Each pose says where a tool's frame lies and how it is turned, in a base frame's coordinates. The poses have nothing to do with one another.
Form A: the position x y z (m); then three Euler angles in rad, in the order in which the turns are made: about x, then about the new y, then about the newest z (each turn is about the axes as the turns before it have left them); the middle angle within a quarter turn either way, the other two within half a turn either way.
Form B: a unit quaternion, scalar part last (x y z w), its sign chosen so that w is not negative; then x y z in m. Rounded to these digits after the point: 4 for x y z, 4 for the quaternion.
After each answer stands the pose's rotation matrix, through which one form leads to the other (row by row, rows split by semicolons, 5 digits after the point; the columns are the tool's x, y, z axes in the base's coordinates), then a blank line. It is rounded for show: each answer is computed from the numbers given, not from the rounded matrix.
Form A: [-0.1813 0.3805 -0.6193 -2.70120 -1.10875 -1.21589]
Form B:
[-0.6154 -0.5683 0.3156 0.4459 -0.1813 0.3805 -0.6193]
0.15491 0.41800 -0.89514; 0.98081 0.04347 0.19003; 0.11834 -0.90741 -0.40325

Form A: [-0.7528 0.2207 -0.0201 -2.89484 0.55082 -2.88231]
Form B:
[0.1566 0.9427 0.1523 0.2523 -0.7528 0.2207 -0.0201]
-0.82361 0.21847 0.52339; 0.37219 0.90452 0.20813; -0.42794 0.36622 -0.82629

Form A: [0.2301 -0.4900 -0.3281 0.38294 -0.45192 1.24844]
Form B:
[0.0219 -0.2869 0.5246 0.8013 0.2301 -0.4900 -0.3281]
0.28500 -0.85327 -0.43669; 0.82810 0.44862 -0.33614; 0.48273 -0.26583 0.83445

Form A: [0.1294 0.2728 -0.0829 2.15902 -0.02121 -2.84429]
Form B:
[0.1355 0.8712 -0.4679 0.0606 0.1294 0.2728 -0.0829]
-0.95592 0.29288 -0.02121; 0.17942 0.52537 -0.83174; -0.23245 -0.79888 -0.55476

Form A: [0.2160 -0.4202 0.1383 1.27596 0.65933 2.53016]
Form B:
[0.4176 -0.4591 0.7828 0.0449 0.2160 -0.4202 0.1383]
-0.64720 -0.45372 0.61259; -0.31315 -0.57441 -0.75630; 0.69503 -0.68131 0.22968

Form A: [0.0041 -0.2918 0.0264 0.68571 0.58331 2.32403]
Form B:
[0.3765 -0.1878 0.8661 0.2698 0.0041 -0.2918 0.0264]
-0.57090 -0.60886 0.55079; 0.32604 -0.78382 -0.52852; 0.75351 -0.12215 0.64599

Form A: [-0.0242 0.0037 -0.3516 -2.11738 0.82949 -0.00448]
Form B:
[-0.7982 0.1957 -0.3523 0.4477 -0.0242 0.0037 -0.3516]
0.67525 0.00303 0.73759; -0.62779 -0.52259 0.57687; 0.38720 -0.85258 -0.35098

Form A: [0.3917 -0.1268 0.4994 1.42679 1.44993 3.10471]
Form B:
[-0.5104 0.4805 -0.5739 0.4234 0.3917 -0.1268 0.4994]
-0.12049 -0.00445 0.99270; -0.97647 -0.17964 -0.11932; 0.17886 -0.98372 0.01730

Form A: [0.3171 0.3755 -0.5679 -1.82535 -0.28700 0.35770]
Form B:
[-0.7861 0.0532 0.2190 0.5756 0.3171 0.3755 -0.5679]
0.89839 -0.33580 -0.28308; 0.16845 -0.33179 0.92819; -0.40561 -0.88156 -0.24151

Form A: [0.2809 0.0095 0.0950 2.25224 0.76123 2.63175]
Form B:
[-0.3660 0.7708 -0.4710 0.2238 0.2809 0.0095 0.0950]
-0.63191 -0.35334 0.68981; -0.77504 0.28833 -0.56230; -0.00022 -0.88995 -0.45605

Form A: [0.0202 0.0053 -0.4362 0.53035 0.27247 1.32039]
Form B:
[0.2855 -0.0557 0.6145 0.7334 0.0202 0.0053 -0.4362]
0.23866 -0.93307 0.26911; 0.86946 0.08188 -0.48717; 0.43253 0.35025 0.83081

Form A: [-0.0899 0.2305 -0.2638 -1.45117 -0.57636 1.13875]
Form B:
[-0.6505 0.1639 0.5455 0.5024 -0.0899 0.2305 -0.2638]
0.35108 -0.76141 -0.54498; 0.33494 -0.44139 0.83246; -0.87439 -0.47480 0.10006

